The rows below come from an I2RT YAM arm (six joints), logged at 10 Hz.
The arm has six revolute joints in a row. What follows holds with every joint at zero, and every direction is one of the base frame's. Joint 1 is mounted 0.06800 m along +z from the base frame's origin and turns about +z. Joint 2 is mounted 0.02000 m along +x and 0.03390 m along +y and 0.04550 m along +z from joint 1 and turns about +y. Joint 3 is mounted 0.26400 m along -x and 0.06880 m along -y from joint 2 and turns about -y. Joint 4 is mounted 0.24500 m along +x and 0.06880 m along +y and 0.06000 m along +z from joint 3 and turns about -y. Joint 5 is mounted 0.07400 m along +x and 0.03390 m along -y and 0.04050 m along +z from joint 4 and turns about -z. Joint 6 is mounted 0.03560 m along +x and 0.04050 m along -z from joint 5 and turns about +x. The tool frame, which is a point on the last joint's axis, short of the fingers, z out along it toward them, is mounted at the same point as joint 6; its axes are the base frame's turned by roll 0.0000, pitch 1.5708 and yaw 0.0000 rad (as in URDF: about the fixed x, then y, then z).
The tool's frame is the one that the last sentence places.
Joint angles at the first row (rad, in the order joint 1, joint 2, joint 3, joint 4, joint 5, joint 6):
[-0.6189 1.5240 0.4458 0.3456 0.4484 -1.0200]
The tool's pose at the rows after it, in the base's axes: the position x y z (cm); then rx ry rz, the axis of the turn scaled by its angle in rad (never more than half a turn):
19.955, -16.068, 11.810, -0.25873, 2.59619, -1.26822
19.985, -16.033, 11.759, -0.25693, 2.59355, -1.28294
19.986, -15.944, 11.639, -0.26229, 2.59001, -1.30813
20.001, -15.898, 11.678, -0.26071, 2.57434, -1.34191
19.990, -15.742, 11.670, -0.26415, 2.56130, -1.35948
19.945, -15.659, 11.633, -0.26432, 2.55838, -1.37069
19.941, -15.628, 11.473, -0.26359, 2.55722, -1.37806
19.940, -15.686, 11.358, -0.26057, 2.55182, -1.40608
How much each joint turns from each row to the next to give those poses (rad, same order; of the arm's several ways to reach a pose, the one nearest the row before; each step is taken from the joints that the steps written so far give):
[0.0028 0.0065 -0.0020 0.0155 0.0121 -0.0048]
[0.0032 0.0037 -0.0029 0.0121 0.0111 -0.0025]
[0.0050 0.0058 -0.0074 0.0223 0.0173 -0.0102]
[0.0040 0.0015 -0.0081 0.0316 0.0178 -0.0114]
[0.0059 -0.0010 -0.0095 0.0228 0.0087 -0.0068]
[0.0026 -0.0002 -0.0055 0.0104 0.0080 -0.0033]
[0.0017 0.0079 -0.0044 0.0149 0.0058 -0.0017]
[0.0000 0.0110 -0.0050 0.0290 0.0166 -0.0110]

